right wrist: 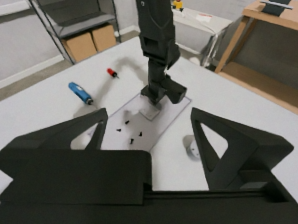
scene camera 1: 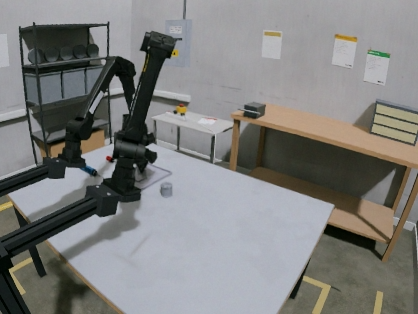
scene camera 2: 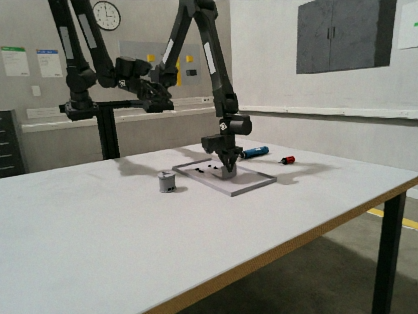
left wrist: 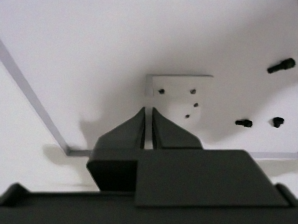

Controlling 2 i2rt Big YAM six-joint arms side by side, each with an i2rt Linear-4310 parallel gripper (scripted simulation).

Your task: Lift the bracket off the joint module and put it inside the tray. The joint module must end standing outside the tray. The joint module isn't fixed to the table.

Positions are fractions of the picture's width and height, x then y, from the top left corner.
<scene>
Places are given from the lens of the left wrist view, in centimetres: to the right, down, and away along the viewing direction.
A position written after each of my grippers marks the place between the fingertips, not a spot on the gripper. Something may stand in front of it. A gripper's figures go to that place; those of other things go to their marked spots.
my left gripper (left wrist: 0.50, 0.50): 0, 0, 13
tray (left wrist: 0.28, 0.34): -7, -4, 13
grey bracket (left wrist: 0.59, 0.45): 3, -1, 14
</scene>
